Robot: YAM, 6 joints.
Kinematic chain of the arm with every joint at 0, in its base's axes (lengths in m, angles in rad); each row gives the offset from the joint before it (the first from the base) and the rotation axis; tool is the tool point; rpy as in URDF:
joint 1: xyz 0 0 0.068 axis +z
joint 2: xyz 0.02 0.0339 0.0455 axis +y
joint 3: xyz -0.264 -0.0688 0 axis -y
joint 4: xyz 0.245 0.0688 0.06 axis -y
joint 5: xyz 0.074 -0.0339 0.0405 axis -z
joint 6: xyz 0.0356 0 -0.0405 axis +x
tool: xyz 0 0 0 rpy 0 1.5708 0
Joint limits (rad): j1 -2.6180..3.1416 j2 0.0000..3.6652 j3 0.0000..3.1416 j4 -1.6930..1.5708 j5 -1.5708..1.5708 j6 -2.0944..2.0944
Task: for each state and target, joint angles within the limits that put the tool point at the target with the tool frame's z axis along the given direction. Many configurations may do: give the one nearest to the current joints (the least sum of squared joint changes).
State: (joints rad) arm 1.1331 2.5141 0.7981 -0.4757 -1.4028 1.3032
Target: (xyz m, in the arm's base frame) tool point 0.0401 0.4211 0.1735 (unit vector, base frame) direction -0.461 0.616 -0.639
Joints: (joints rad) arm 1.4302 1.9797 1.3180 -0.2027 -0.5737 1.3032
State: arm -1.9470 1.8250 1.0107 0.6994 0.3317 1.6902
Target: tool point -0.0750 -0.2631 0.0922 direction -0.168 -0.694 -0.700
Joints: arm -1.8526 1.6879 0.4870 0.4250 -0.0316 1.6902
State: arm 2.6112 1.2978 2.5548 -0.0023 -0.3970 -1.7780
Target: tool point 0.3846 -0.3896 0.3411 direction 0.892 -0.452 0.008
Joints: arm 2.3278 0.5732 3.1371 0.5691 0.3448 -1.7780
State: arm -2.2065 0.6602 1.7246 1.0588 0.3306 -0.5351
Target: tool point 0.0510 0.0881 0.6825 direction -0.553 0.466 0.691
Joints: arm -2.3503 0.9800 2.2296 0.2384 0.8049 -0.5351
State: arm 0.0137 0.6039 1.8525 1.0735 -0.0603 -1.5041
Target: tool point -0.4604 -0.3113 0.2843 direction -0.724 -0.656 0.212
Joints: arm 0.5851 0.0019 2.2818 0.6456 0.1476 -1.5041
